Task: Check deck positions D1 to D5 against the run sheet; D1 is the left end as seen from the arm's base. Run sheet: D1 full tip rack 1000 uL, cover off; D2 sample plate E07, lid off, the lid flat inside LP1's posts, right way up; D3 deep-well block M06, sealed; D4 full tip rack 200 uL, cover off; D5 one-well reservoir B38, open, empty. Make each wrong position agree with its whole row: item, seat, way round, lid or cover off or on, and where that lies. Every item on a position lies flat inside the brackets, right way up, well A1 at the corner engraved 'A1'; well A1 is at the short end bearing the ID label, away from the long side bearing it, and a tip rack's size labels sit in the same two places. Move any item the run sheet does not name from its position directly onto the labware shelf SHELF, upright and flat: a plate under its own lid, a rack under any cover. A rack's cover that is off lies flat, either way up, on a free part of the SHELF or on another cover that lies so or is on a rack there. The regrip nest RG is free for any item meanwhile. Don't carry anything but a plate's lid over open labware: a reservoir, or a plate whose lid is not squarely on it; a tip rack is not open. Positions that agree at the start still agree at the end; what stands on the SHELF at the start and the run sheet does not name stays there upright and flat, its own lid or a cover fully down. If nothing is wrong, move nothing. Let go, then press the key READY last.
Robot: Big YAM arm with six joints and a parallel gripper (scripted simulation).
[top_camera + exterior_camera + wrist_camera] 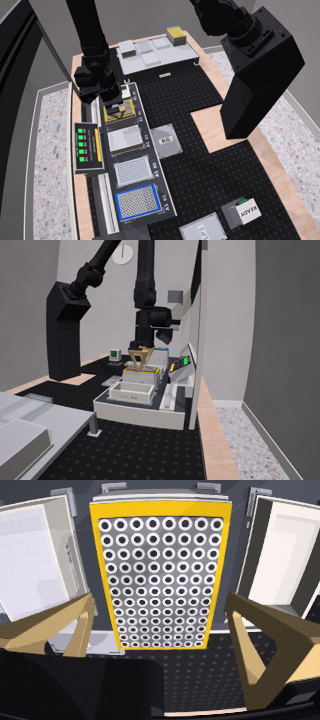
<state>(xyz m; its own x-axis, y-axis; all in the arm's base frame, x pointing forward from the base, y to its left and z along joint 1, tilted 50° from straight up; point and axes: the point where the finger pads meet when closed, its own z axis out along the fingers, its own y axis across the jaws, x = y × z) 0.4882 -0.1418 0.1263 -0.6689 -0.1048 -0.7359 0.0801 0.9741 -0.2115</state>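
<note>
The yellow-rimmed tip rack lies 1 cm behind my hand, 1 cm to the right of it and 3 cm below it. From my hand the other things lie so: one-well reservoir 1 cm behind, 12 cm to the right, 6 cm below; then regrip nest 14 cm behind, 16 cm to the left, 12 cm below; then clear well plate 3 cm ahead, 24 cm to the left, 7 cm below.
</note>
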